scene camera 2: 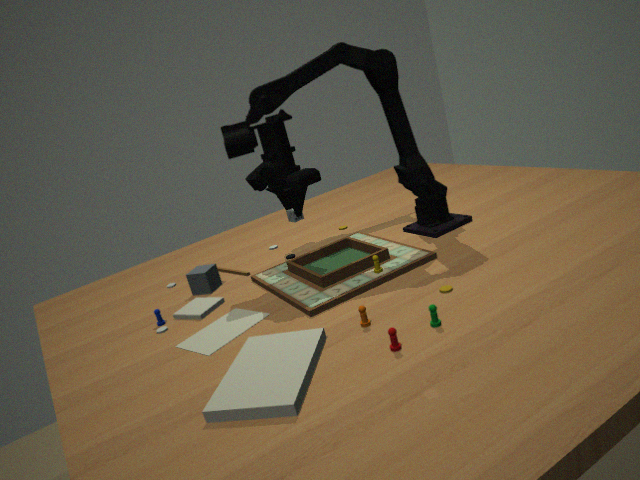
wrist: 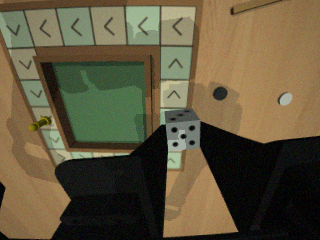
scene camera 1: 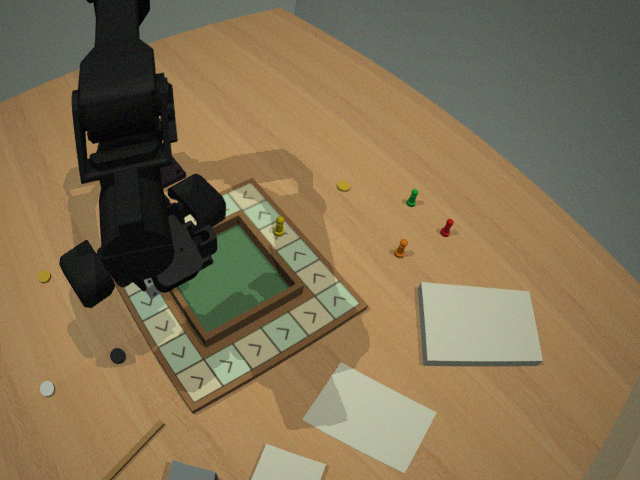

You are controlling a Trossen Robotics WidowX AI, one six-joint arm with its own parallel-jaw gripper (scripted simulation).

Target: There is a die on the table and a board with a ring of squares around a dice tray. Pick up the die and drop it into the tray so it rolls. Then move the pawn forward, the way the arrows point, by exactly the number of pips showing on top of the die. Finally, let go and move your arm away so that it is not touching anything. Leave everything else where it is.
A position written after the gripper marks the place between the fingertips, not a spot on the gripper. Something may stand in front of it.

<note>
The gripper (scene camera 1: pixel 152 281) holds a grey die (wrist: pixel 182 126). Further things: a thick white block (scene camera 1: pixel 461 326) and a green dice tray (scene camera 1: pixel 241 277).
The thick white block is seen too in scene camera 2 (scene camera 2: pixel 269 378). The gripper is seen too in scene camera 2 (scene camera 2: pixel 295 215) and in the wrist view (wrist: pixel 180 127). The green dice tray is seen too in scene camera 2 (scene camera 2: pixel 329 263) and in the wrist view (wrist: pixel 105 102). The wrist view does not show the thick white block: it is out of frame.
</note>
